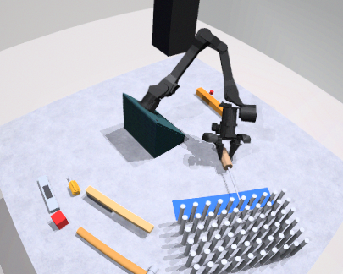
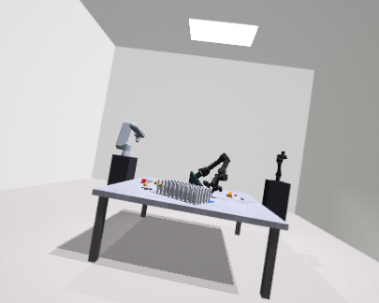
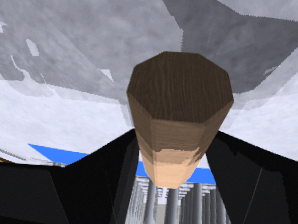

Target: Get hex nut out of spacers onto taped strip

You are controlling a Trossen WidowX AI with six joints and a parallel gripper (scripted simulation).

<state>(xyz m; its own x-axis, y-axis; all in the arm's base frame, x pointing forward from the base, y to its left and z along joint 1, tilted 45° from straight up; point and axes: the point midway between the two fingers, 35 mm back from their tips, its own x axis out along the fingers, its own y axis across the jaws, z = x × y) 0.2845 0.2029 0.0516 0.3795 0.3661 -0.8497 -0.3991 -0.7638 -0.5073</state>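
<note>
Now: the wooden-handled screwdriver 9 cm ahead of my gripper tip and 4 cm to the right of it. Also, from my gripper tip: thin metal piece: 33 cm to the left, 22 cm behind, 3 cm below; orange bar: 31 cm behind, 21 cm to the left, 1 cm below; blue strip: 15 cm ahead, 11 cm to the right, 3 cm below.
</note>
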